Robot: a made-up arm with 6 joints.
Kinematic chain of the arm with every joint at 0, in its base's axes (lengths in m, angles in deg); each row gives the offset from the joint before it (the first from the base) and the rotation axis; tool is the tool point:
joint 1: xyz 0 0 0.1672 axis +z
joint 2: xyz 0 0 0 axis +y
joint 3: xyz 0 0 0.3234 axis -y
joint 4: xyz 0 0 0 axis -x
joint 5: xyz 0.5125 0 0 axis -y
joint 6: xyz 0 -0.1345 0 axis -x
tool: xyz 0 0 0
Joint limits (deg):
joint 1: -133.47..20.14
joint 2: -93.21..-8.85
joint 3: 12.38..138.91
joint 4: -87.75..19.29
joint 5: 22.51..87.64
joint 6: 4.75..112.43
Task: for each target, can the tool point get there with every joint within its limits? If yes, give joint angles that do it. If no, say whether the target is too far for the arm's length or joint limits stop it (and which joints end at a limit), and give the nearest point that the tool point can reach.
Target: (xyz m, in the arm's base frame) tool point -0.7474 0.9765 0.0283
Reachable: no: too far | nearest point -0.5155 0.6735 0.0791 | short by 0.385 m
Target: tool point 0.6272 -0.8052 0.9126
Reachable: no: too far | nearest point 0.2730 -0.3504 0.6838 | short by 0.620 m
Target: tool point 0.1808 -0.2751 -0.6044
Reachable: no: joint limits stop it (at a limit: joint 1, joint 2, joint 3, joint 4) | nearest point -0.5220 -0.3266 -0.2827 | short by 0.775 m
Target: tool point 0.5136 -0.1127 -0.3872
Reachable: no: joint limits stop it (at a limit: joint 1, joint 2, joint 3, joint 4) | nearest point 0.3224 0.5246 -0.2827 | short by 0.674 m
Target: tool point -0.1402 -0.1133 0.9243
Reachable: yes | joints -104.93 -19.65 50.15 -37.81 53.25 49.31
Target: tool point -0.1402 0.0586 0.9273
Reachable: yes | joints -80.68 -36.85 44.71 -16.71 53.93 70.31
